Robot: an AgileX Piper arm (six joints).
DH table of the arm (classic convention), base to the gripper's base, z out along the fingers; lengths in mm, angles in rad. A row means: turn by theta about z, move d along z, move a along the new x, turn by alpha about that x. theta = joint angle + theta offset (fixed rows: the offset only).
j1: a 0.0  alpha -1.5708  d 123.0  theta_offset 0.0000
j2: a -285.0  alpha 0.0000  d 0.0  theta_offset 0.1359
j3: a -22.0  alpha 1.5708  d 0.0  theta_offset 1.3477
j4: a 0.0  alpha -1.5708  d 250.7  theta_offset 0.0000
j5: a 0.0  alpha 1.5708  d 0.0  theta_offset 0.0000
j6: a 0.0  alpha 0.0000  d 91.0  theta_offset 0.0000
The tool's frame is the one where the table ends.
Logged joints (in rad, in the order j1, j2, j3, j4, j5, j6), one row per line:
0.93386 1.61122 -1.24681 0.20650 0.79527 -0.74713
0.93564 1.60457 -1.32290 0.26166 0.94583 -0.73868
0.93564 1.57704 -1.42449 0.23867 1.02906 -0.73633
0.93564 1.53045 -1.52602 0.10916 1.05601 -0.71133
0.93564 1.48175 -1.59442 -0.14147 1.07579 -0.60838
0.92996 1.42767 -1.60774 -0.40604 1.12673 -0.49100
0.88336 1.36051 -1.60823 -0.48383 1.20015 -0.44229
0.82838 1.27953 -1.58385 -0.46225 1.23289 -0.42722
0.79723 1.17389 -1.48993 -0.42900 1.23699 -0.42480
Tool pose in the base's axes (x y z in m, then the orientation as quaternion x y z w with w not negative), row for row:
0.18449 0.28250 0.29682 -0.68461 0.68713 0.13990 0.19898
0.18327 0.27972 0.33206 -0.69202 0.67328 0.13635 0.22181
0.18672 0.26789 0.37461 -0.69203 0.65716 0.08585 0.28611
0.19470 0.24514 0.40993 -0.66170 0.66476 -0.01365 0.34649
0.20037 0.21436 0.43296 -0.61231 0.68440 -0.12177 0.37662
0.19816 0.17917 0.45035 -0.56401 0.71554 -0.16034 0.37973
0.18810 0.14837 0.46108 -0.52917 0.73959 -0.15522 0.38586
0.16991 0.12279 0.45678 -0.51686 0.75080 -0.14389 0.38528
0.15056 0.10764 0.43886 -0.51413 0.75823 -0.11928 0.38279
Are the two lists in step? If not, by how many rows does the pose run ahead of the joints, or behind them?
The pose runs 1 row ahead of the joints: the pose in row i belongs to the joints in row i + 1.
